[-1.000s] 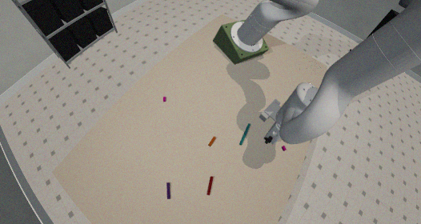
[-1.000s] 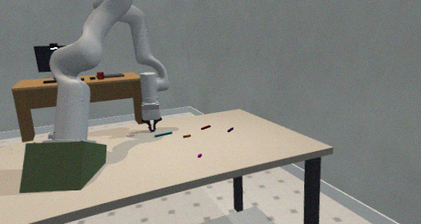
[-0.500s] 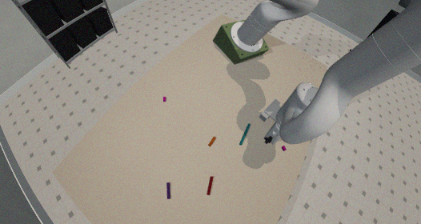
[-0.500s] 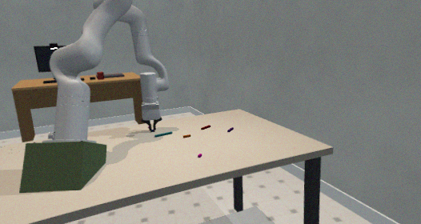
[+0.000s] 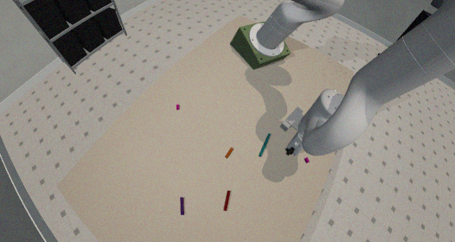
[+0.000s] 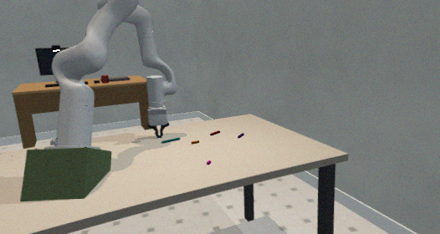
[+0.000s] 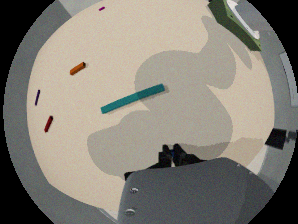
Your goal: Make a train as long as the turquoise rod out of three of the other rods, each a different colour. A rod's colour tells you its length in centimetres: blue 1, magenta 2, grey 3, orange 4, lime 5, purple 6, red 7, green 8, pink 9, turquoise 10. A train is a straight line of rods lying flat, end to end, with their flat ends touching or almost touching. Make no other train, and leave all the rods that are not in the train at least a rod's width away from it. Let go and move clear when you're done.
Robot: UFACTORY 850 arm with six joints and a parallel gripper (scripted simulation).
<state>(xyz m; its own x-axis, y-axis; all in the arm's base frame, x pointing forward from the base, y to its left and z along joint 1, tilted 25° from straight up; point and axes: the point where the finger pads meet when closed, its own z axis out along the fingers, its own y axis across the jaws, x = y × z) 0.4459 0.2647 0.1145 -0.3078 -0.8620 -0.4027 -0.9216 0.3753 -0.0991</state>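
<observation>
My hand is 20 mm above the blue rod. From my hand the other things lie so: red rod (280 mm ahead, 130 mm to the right, 20 mm below); then turquoise rod (30 mm ahead, 100 mm to the right, 20 mm below); then orange rod (120 mm ahead, 200 mm to the right, 20 mm below).
</observation>
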